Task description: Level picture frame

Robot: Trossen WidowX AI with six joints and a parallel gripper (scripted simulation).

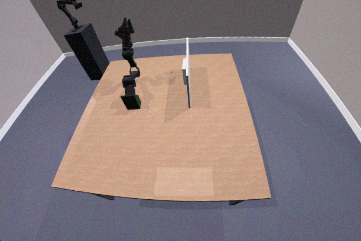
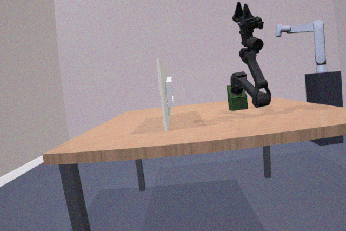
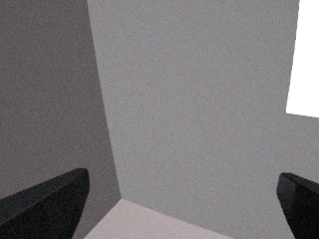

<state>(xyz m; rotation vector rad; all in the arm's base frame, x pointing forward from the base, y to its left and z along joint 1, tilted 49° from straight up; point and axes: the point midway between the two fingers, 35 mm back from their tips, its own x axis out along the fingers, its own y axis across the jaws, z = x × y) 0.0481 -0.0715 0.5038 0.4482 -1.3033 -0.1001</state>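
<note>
The picture frame is 400 mm ahead of my gripper tip, 150 mm to the right of it and 370 mm below it. Also, from my gripper tip: wall panel (400 mm ahead, 130 mm to the right, 380 mm below).
</note>
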